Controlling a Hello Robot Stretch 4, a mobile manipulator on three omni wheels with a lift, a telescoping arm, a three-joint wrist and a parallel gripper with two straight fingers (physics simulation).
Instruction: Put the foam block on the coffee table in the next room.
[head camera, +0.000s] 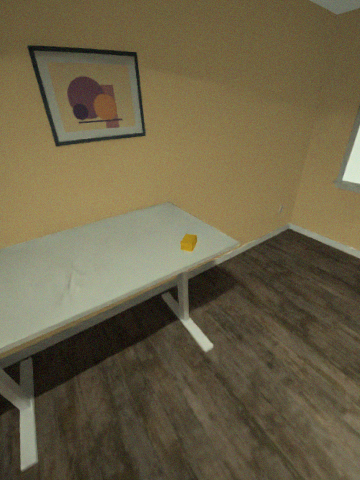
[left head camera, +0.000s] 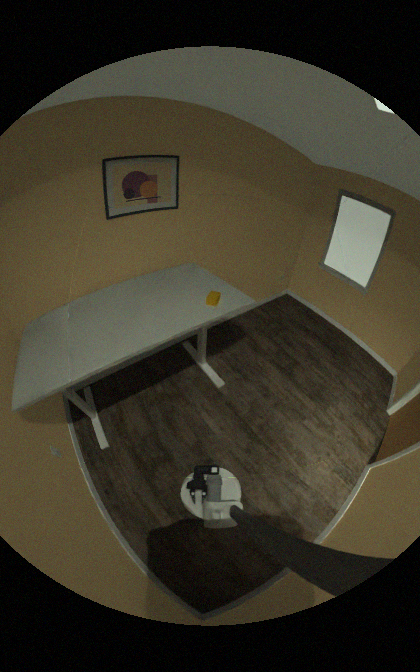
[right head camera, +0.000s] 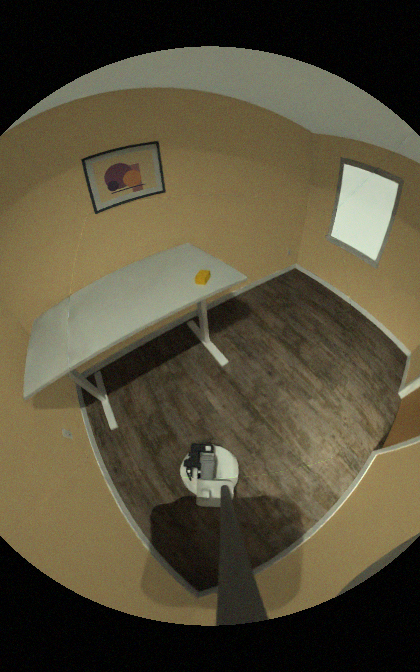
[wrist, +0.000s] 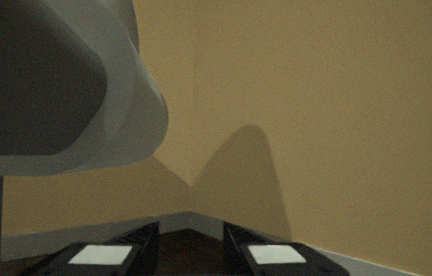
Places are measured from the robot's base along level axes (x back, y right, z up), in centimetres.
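Where they show: gripper, fingertip midpoint: (wrist: 191, 241).
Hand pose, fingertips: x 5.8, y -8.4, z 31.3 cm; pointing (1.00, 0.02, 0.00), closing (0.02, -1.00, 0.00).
Note:
After its pixels a point has its place.
A small yellow foam block (head camera: 188, 242) @[y -3.5, x -97.4, z 96.8 cm] (left head camera: 213, 298) (right head camera: 202, 277) lies on a long white table (head camera: 115, 250) @[y -42.3, x -96.9, z 92.2 cm] (left head camera: 125, 320) (right head camera: 125, 305), near the table's right end. My gripper (wrist: 191, 241) @[y -8.4, x 5.8, z 31.3 cm] is open and empty in the wrist view, with a gap between its two black fingers and a room corner behind it. In both side head views the gripper is folded in over the round white base, on the floor well apart from the table and the block. A coffee table does not show in these views.
White table legs (head camera: 183, 300) @[y -9.6, x -123.0, z 25.9 cm] (left head camera: 202, 347) (right head camera: 203, 322) with feet stand on the dark wood floor (head camera: 280, 350) @[y 64.9, x -99.2, z -2.8 cm]. A brown door (left head camera: 402, 435) (right head camera: 407, 420) shows at the right edge. A window (left head camera: 357, 242) (right head camera: 366, 212) and a framed picture (head camera: 90, 95) @[y -56.9, x -140.9, z 165.3 cm] hang on tan walls.

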